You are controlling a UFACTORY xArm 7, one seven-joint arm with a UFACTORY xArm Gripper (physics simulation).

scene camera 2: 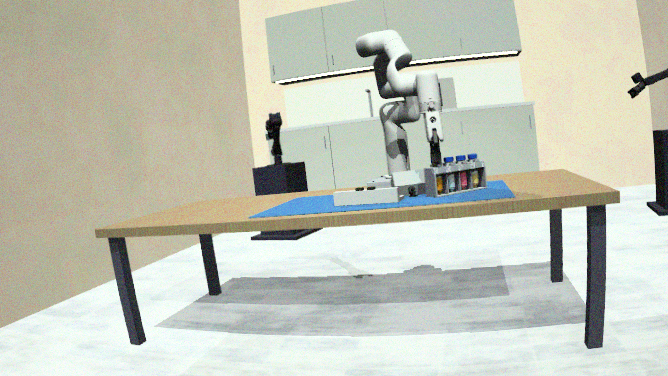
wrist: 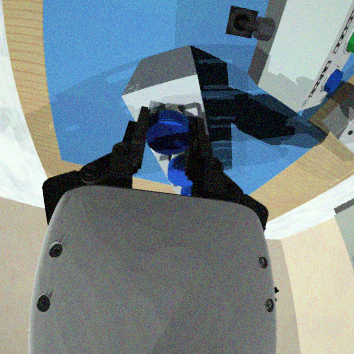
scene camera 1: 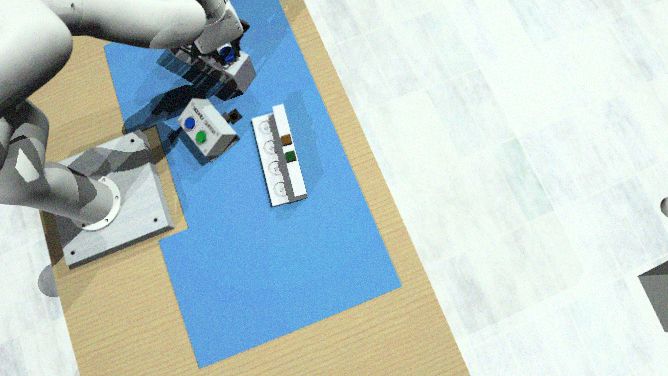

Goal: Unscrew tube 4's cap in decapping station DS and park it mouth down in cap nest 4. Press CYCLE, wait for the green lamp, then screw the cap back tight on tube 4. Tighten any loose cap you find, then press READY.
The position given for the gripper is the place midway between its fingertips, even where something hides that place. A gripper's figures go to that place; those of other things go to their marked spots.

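The gripper (scene camera 2: 436, 164) is 1.55 m from the lens; a grey button box (scene camera 2: 412, 182) is 1.64 m from the lens.
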